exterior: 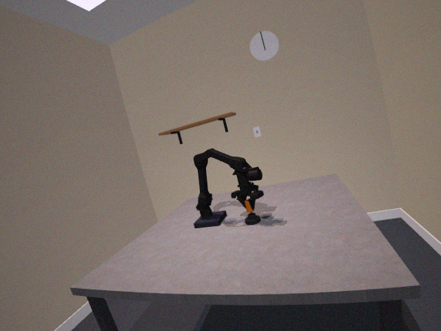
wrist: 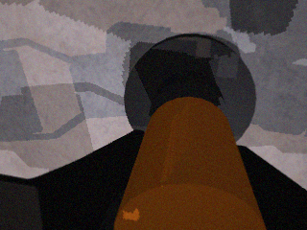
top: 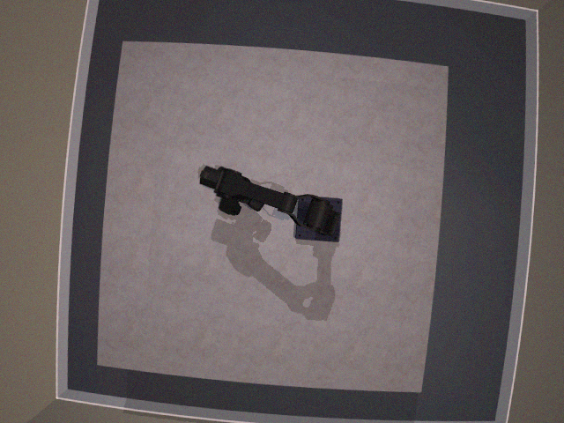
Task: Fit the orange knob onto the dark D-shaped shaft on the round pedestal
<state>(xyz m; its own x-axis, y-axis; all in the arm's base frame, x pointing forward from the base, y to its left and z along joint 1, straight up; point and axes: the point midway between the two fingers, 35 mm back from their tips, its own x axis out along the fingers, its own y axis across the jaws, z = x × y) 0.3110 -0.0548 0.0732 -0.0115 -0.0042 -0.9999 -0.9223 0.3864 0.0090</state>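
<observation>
The orange knob is 2 cm above my gripper tip. The rest, counted from my gripper tip: round dark pedestal 4 cm below.
</observation>
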